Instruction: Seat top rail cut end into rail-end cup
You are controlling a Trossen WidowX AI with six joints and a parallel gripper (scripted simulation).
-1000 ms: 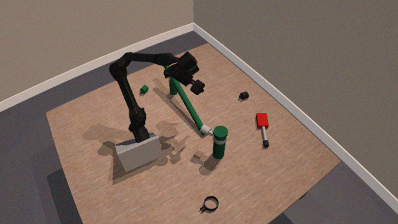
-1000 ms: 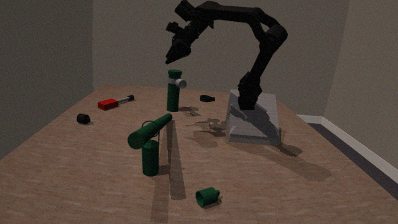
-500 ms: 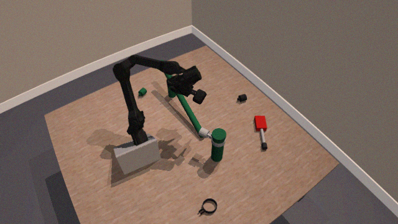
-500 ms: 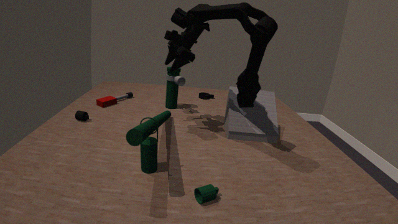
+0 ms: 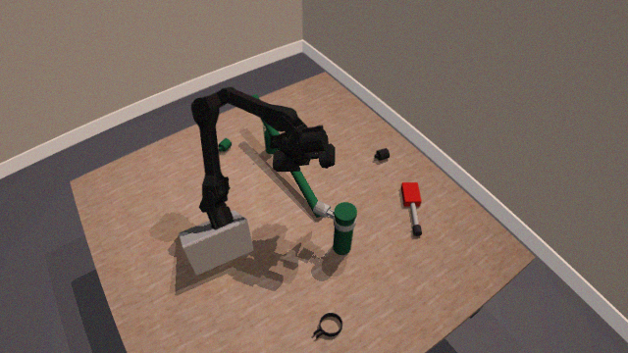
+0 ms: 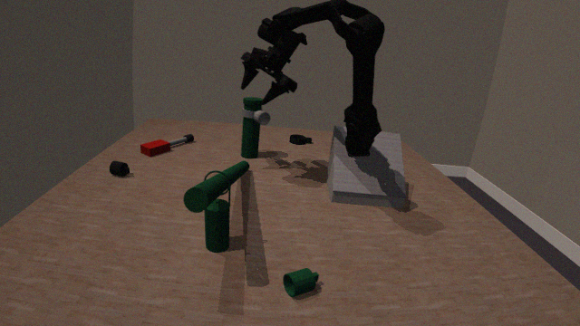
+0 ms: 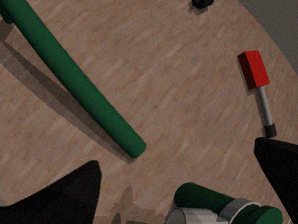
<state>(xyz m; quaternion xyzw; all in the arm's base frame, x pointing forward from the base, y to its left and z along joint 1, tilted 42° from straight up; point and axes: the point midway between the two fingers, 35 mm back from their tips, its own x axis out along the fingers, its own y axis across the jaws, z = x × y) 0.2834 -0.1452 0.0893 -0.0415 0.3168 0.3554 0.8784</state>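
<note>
My gripper tip is 11 cm to the left of the grey rail-end cup, 8 cm above it and 3 cm past it. The rest, counted from my gripper tip: small black cap (37 cm ahead, 22 cm below, 7 cm to the left); red-handled tool (29 cm ahead, 23 cm below, 21 cm to the right); small green post (36 cm to the left, 14 cm below, 4 cm ahead).
</note>
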